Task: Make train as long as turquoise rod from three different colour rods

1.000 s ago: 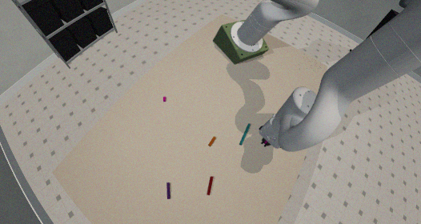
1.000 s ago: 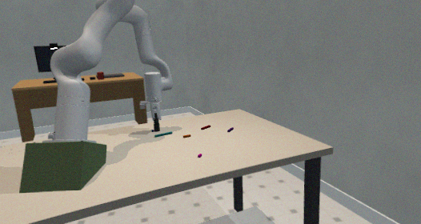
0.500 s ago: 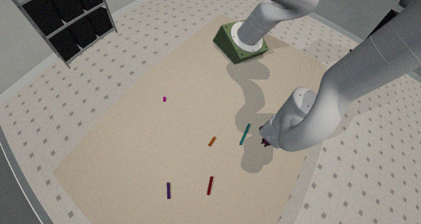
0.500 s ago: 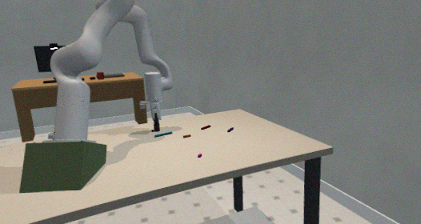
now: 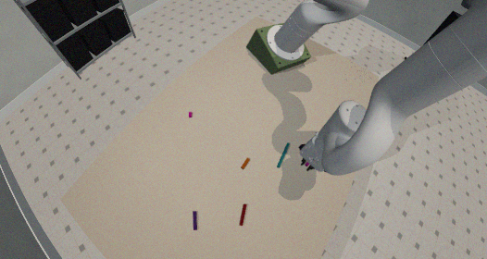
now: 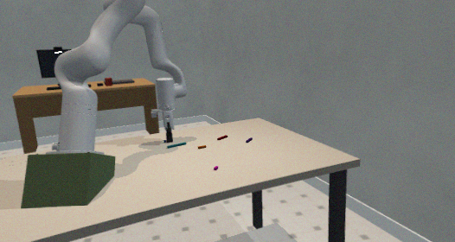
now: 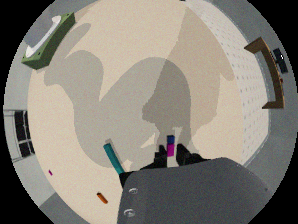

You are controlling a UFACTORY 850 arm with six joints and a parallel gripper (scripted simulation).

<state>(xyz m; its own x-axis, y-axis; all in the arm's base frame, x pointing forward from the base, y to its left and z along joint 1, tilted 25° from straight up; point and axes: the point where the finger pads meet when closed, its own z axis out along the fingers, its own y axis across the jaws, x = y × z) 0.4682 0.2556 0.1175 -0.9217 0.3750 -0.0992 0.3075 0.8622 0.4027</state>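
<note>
My gripper is now 20 mm past the blue rod, 10 mm to the right of it and 20 mm above it. The rest, counted from my hand: red rod (250 mm ahead, 120 mm to the right, 20 mm below); then turquoise rod (90 mm to the right, 20 mm below); then orange rod (100 mm ahead, 200 mm to the right, 20 mm below).
</note>
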